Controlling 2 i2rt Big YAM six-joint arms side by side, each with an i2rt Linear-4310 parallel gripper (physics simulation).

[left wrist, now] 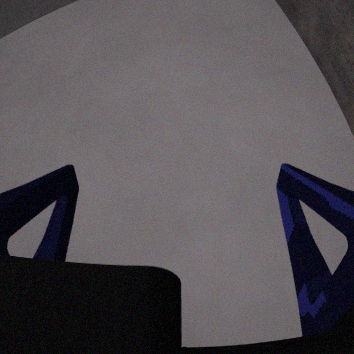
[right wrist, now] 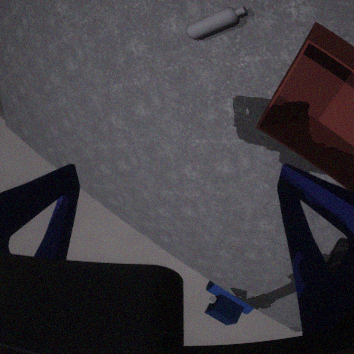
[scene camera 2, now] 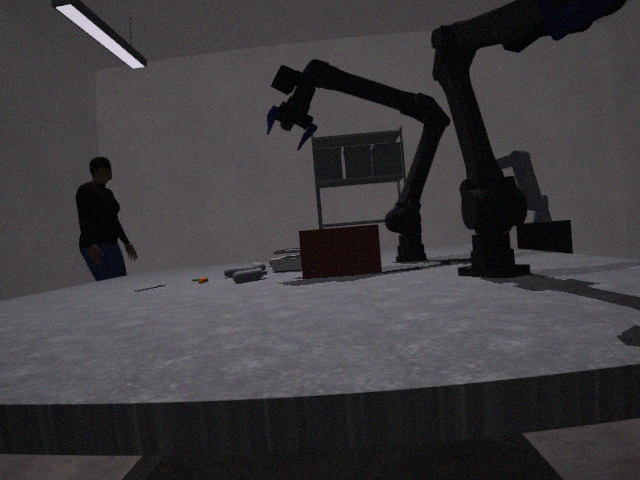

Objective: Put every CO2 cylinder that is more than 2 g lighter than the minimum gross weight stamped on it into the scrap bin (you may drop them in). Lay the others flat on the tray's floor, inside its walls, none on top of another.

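Places are measured from the left arm's base along level axes (x ahead, y left, z up), in millimetres.
Pixels of known places: left gripper, fingertip midpoint: (left wrist: 176,175); right gripper, fingertip midpoint: (right wrist: 178,175) (scene camera 2: 283,142); left arm's base, origin of the base link: (scene camera 2: 493,274); right arm's base, origin of the base link: (scene camera 2: 411,259).
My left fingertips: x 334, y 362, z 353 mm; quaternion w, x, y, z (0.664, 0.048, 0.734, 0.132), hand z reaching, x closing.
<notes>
Ahead of a thing's pixels: the offset from my left fingertips to its top centre. "pt": to the spot under its first point.
Grey CO2 cylinders @[dz -324, dx +11, dy -863 mm] (scene camera 2: 249,274) lie close together on the table, partly overlapping in the scene view. A grey cylinder @[pt dz -325, dx +4, dy -862 mm] (right wrist: 215,24) lies at the top of the right wrist view; stamped numbers cannot be read. A dark red open bin @[dz -233, dx -209, dy -770 mm] (scene camera 2: 341,252) (right wrist: 297,82), likely the scrap bin, stands right of the cylinders. The tray cannot be made out for certain. My right gripper (scene camera 2: 283,141) (right wrist: 178,175) is open and empty, high above the table. My left gripper (left wrist: 176,175) is open and empty over a plain pale surface; its fingertips cannot be made out in the scene view.
A pale low device @[pt dz -321, dx -145, dy -999 mm] (scene camera 2: 285,261) stands partly behind the bin. A small orange and green item @[dz -344, dx +117, dy -985 mm] (scene camera 2: 201,280) and a thin dark rod @[dz -350, dx +263, dy -982 mm] (scene camera 2: 149,287) lie at the left. A blue object (right wrist: 225,307) shows near the table's edge. A person (scene camera 2: 98,222) stands beyond the table.
</notes>
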